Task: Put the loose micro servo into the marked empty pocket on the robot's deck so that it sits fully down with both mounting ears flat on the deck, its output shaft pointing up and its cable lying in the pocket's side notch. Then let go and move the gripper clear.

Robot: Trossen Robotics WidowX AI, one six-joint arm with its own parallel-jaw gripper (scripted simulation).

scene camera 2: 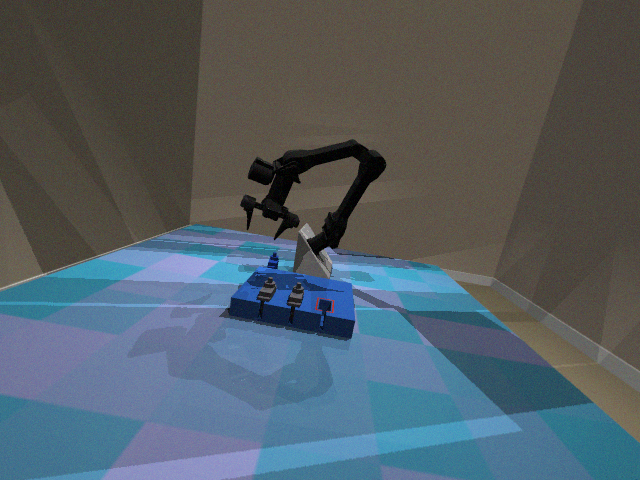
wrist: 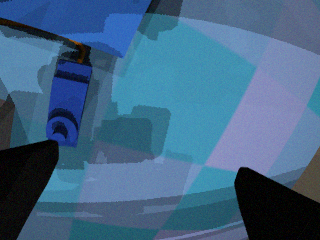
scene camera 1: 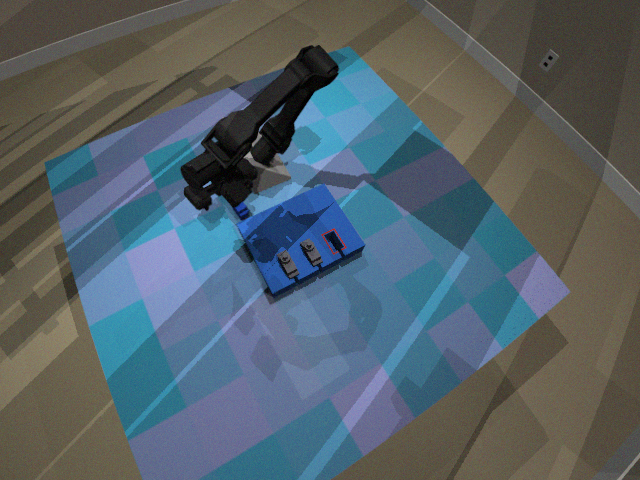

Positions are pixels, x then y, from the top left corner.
Labels:
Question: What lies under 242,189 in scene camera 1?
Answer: My gripper.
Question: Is my gripper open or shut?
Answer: Open.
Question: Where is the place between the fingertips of my gripper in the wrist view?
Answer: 148,166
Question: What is my gripper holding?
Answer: Nothing.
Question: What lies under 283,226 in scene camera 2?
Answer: My gripper.

